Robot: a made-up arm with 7 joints.
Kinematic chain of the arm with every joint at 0, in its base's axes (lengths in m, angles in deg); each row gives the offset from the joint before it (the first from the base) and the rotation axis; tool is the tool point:
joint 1: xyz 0 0 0.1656 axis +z
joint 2: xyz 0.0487 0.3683 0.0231 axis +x
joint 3: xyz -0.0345 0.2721 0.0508 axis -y
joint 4: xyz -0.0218 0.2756 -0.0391 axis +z
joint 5: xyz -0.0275 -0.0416 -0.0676 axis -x
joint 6: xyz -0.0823 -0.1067 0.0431 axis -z
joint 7: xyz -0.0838 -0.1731 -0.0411 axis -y
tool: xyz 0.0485 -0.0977 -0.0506
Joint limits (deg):
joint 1: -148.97..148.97
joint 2: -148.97..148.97
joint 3: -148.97..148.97
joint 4: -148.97..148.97
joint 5: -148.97..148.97
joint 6: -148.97..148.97
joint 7: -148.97..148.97
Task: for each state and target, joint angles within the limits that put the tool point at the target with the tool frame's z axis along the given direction. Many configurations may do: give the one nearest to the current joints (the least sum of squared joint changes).
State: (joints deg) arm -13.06 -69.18 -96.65 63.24 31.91 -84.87 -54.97
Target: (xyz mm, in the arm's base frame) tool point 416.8 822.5 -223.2 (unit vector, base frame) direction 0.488 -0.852 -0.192
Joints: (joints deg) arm -39.24 -44.81 -129.69 66.20 -14.91 -115.85 -30.49
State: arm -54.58 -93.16 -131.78 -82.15 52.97 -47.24 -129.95
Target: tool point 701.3 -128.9 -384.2 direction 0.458 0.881 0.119
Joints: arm -77.80 -89.82 -112.30 -109.75 42.98 -65.91 -148.97
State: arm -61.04 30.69 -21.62 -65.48 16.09 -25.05 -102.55
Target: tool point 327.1 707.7 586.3 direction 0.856 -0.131 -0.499
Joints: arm -64.43 68.05 -12.44 -61.26 -19.07 -24.31 -147.58
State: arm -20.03 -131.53 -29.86 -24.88 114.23 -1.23 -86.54
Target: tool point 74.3 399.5 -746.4 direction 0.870 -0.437 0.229
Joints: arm -31.80 -100.15 -23.30 -44.16 148.97 36.72 -98.04
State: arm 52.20 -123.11 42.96 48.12 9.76 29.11 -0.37
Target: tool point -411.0 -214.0 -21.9 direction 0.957 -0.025 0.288
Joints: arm 103.02 -104.62 91.11 64.69 50.68 36.93 34.52
